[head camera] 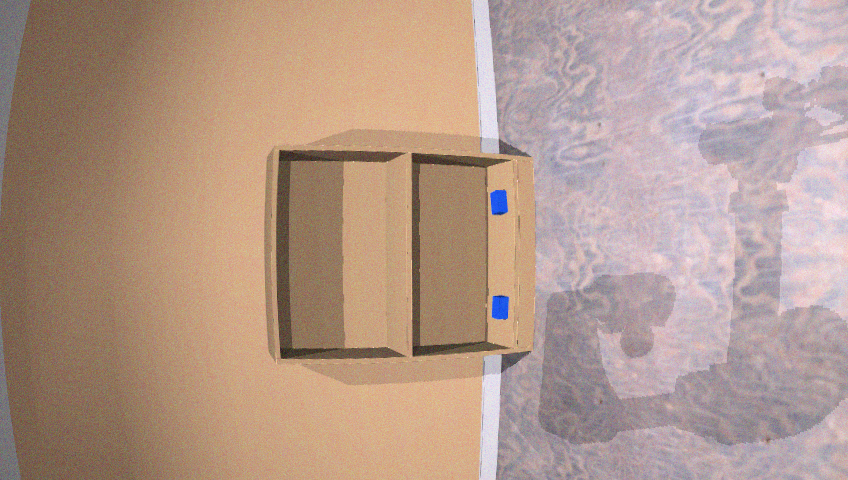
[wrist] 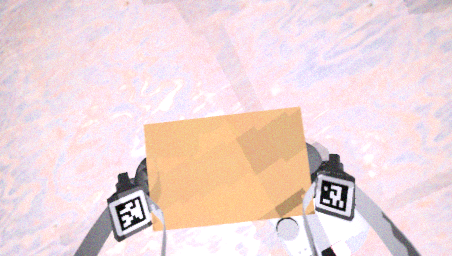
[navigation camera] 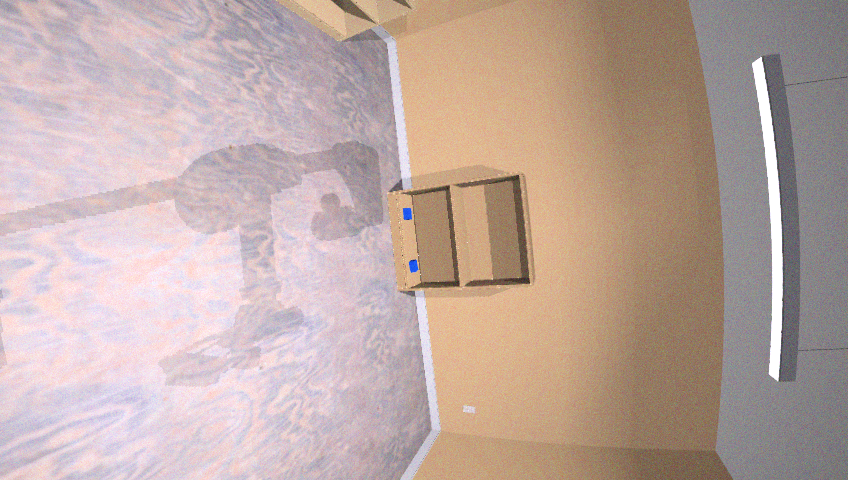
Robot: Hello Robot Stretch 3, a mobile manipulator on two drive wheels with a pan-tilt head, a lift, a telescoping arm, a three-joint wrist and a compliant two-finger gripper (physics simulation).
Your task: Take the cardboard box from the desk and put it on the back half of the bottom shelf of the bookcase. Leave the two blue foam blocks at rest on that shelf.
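Frame: origin at the robot's base, x ahead, y left, z up, level; millimetres.
Seen in the pictures: gripper, fingertip midpoint: (wrist: 229, 167).
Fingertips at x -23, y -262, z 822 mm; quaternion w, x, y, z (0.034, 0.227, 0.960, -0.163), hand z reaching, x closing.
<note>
A point is followed by its place in that frame.
The bookcase (head camera: 409, 255) {x 2270, y 83, z 538 mm} (navigation camera: 455, 237) {x 2269, y 73, z 533 mm} stands against the tan wall, its open front facing the cameras. On its bottom shelf (head camera: 501, 255) {x 2388, y 90, z 100 mm} (navigation camera: 410, 240) {x 2400, y 84, z 101 mm} rest two blue foam blocks, set apart toward the two sides. The right block (head camera: 498, 202) {x 2338, y -124, z 142 mm} (navigation camera: 413, 265) {x 2337, y -120, z 138 mm} and the left block (head camera: 499, 307) {x 2313, y 296, z 142 mm} (navigation camera: 407, 213) {x 2313, y 300, z 138 mm} both show in full. In the wrist view the cardboard box (wrist: 225, 145) {x -33, y -274, z 868 mm} is between the fingertips of my gripper (wrist: 229, 167) {x -23, y -262, z 822 mm}, which is shut on its two sides. The box is held above the floor. The gripper and box do not show in the head or navigation view. The desk is not in view.
Part of another shelf unit (navigation camera: 348, 29) {x 1693, y 1581, z 101 mm} shows at the top of the navigation view, by the same wall. Robot shadows fall on the marbled floor (head camera: 624, 178) {x 1641, y -191, z 1 mm} in front of the bookcase. Part of the robot's pale base (wrist: 345, 230) {x -154, y 95, z 160 mm} shows below the box.
</note>
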